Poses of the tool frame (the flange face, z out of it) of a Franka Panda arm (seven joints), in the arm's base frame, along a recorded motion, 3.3 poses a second.
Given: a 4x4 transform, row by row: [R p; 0 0 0 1], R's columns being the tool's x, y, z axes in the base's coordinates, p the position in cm. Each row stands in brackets.
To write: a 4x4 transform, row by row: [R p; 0 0 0 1], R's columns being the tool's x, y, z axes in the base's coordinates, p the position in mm. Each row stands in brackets. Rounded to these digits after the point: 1 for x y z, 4 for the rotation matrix.
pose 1, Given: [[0.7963, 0.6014, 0.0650, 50.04], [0.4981, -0.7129, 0.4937, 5.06], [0.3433, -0.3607, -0.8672, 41.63], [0, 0, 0, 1]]
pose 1, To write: [[0.7963, 0.6014, 0.0650, 500.4], [0.4981, -0.7129, 0.4937, 50.6], [0.3433, -0.3607, -0.8672, 416.3], [0, 0, 0, 1]]
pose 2, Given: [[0.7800, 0.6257, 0.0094, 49.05], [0.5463, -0.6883, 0.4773, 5.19], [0.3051, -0.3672, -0.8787, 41.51], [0, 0, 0, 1]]
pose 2, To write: [[0.7800, 0.6257, 0.0094, 490.5], [0.5463, -0.6883, 0.4773, 51.9], [0.3051, -0.3672, -0.8787, 415.1], [0, 0, 0, 1]]
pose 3, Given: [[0.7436, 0.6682, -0.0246, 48.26], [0.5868, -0.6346, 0.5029, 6.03], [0.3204, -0.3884, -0.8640, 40.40], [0, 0, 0, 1]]
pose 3, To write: [[0.7436, 0.6682, -0.0246, 482.6], [0.5868, -0.6346, 0.5029, 60.3], [0.3204, -0.3884, -0.8640, 404.0], [0, 0, 0, 1]]
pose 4, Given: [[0.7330, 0.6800, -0.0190, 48.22], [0.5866, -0.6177, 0.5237, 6.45], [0.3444, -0.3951, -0.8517, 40.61], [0, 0, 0, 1]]
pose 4, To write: [[0.7330, 0.6800, -0.0190, 482.2], [0.5866, -0.6177, 0.5237, 64.5], [0.3444, -0.3951, -0.8517, 406.1], [0, 0, 0, 1]]
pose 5, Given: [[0.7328, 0.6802, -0.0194, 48.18], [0.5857, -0.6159, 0.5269, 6.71], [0.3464, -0.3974, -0.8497, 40.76], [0, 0, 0, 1]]
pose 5, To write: [[0.7328, 0.6802, -0.0194, 481.8], [0.5857, -0.6159, 0.5269, 67.1], [0.3464, -0.3974, -0.8497, 407.6], [0, 0, 0, 1]]
